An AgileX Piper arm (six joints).
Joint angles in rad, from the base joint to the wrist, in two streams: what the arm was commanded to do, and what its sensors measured. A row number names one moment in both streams.
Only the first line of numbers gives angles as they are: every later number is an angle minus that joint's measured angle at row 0.
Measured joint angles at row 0:
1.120 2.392 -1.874 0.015 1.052 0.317
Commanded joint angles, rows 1 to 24:
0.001 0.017 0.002 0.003 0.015 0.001
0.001 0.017 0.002 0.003 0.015 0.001
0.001 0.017 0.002 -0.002 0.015 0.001
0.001 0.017 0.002 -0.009 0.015 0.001
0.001 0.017 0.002 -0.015 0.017 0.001
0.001 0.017 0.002 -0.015 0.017 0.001
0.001 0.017 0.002 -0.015 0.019 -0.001
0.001 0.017 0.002 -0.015 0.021 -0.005
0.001 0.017 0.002 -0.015 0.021 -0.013
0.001 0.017 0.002 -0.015 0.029 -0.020
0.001 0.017 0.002 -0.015 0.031 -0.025
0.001 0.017 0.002 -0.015 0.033 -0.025
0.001 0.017 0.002 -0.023 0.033 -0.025
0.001 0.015 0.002 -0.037 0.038 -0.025
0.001 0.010 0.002 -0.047 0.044 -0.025
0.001 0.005 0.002 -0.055 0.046 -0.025
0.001 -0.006 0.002 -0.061 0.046 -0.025
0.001 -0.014 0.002 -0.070 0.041 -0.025
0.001 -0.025 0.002 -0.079 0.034 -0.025
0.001 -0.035 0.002 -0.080 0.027 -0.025
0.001 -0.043 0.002 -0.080 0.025 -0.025
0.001 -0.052 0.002 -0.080 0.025 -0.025
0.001 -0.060 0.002 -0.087 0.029 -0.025
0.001 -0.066 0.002 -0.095 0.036 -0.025
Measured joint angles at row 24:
0.001 -0.022 0.000 -0.064 0.026 -0.016
